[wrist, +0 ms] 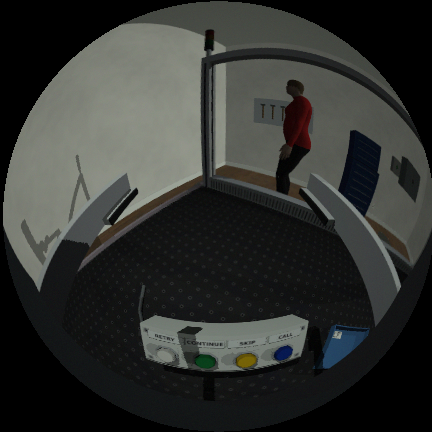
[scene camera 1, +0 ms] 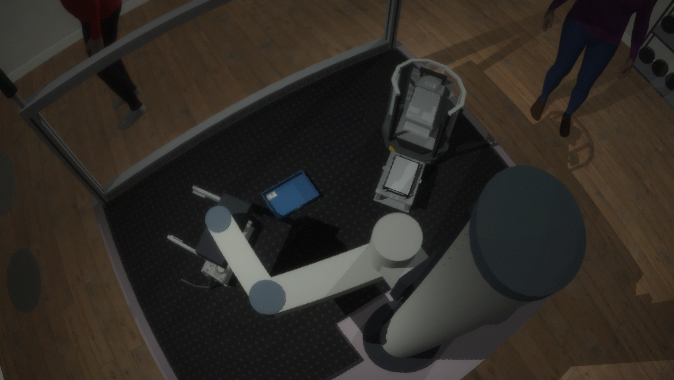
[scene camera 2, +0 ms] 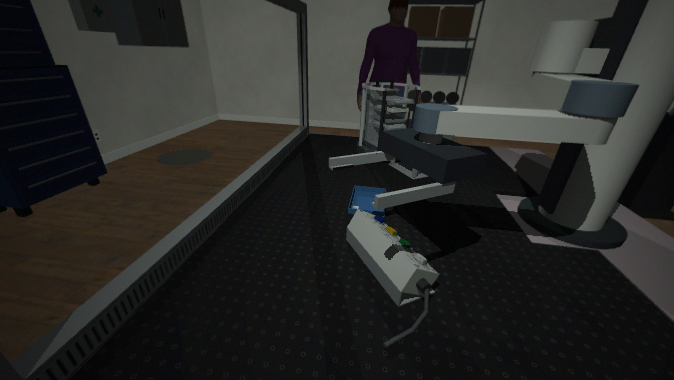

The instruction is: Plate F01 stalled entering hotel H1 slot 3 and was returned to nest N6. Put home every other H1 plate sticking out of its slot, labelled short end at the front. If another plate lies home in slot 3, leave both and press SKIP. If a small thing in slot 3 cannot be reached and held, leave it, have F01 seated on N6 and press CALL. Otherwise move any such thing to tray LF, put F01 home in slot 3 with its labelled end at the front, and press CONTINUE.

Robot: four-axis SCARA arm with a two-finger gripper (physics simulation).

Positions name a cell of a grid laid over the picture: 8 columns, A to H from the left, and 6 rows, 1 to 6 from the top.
A white button box (wrist: E5) is 19 cm from the lens.
